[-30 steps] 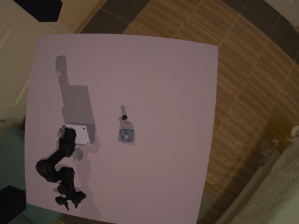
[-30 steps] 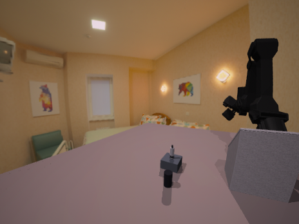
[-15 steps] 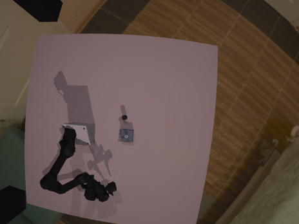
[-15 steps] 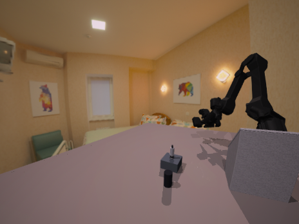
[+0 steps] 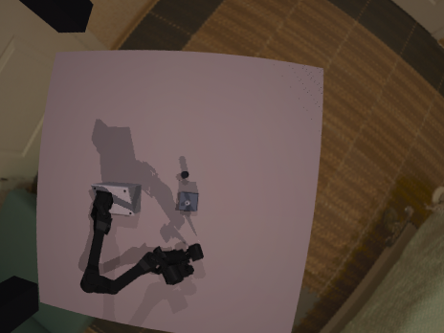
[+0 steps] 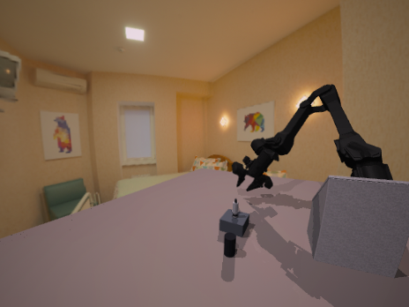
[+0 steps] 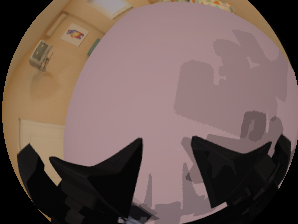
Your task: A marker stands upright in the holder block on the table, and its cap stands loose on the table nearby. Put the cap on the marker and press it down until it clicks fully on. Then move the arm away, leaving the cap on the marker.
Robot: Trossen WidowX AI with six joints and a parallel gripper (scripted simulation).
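Right now the dark marker cap is 9 cm behind my gripper tip, 33 cm to the left of it and 2 cm below it.
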